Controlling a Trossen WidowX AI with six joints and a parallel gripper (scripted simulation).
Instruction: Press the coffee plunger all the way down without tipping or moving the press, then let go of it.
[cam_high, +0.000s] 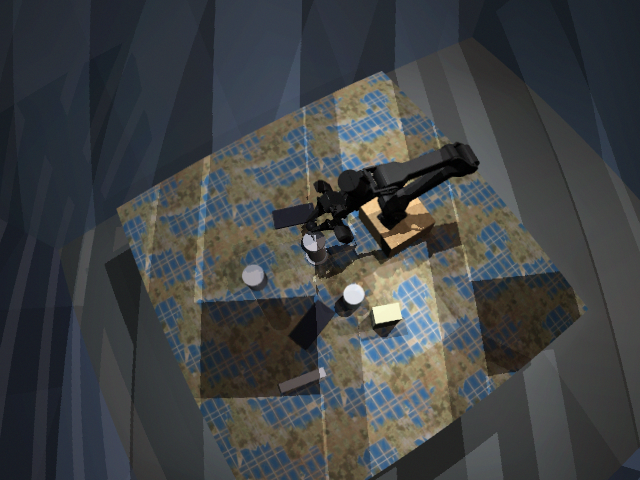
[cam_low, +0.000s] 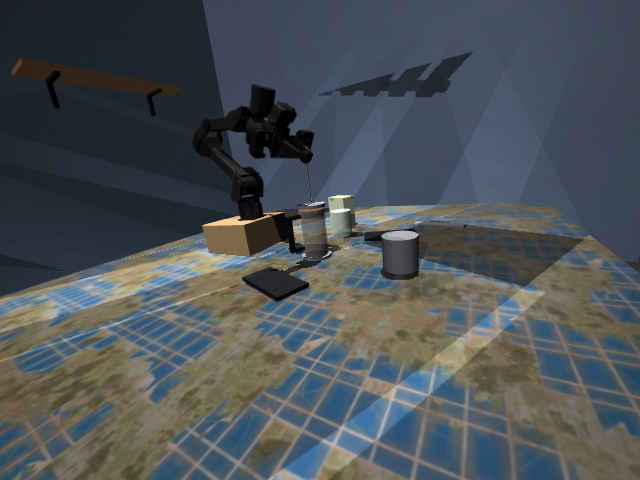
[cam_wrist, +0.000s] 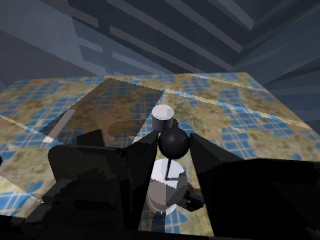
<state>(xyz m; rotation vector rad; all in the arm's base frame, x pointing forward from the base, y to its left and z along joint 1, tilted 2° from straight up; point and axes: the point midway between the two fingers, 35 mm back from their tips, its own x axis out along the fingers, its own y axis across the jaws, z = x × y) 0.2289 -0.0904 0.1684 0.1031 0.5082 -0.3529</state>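
My gripper tip is now 20 mm past the coffee press, 10 mm to the left of it and 130 mm above it. Also, from my gripper tip: grey bar: 300 mm ahead, 280 mm to the left, 250 mm below; cream block: 20 mm behind, 310 mm to the left, 190 mm below.
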